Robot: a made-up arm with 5 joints.
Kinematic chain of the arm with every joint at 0, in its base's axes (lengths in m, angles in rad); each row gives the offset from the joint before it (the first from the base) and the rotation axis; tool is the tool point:
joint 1: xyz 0 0 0.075 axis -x
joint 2: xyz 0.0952 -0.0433 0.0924 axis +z
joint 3: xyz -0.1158 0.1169 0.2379 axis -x
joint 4: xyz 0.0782 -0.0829 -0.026 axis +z
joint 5: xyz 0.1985 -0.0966 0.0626 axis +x
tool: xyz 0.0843 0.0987 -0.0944
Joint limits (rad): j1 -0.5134..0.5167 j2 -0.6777..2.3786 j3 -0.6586..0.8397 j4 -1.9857..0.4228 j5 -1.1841..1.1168
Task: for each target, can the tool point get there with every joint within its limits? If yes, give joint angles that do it. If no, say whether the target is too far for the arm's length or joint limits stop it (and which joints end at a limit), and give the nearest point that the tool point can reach.
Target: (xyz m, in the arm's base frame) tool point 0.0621 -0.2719 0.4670
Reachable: yes | joints 0.1200 -0.1678 0.3235 -1.0475 -0.8671
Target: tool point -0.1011 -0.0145 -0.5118
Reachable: no: joint limits stop it (at a limit: joint 1, joint 3, joint 5) | nearest point -0.0107 -0.1674 0.0007 | short by 0.542 m
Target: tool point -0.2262 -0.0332 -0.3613
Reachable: no: joint limits stop it (at a limit: joint 1, joint 3, joint 5) | nearest point -0.0787 -0.1459 0.0255 | short by 0.429 m
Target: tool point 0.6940 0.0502 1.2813
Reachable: no: too far | nearest point 0.2235 0.0273 0.7304 | short by 0.725 m
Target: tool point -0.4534 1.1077 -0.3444
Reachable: no: too far | nearest point -0.0265 0.2938 0.1348 | short by 1.037 m
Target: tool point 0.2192 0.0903 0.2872
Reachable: yes | joints -0.2368 1.5732 -0.2230 -0.5578 -0.3895
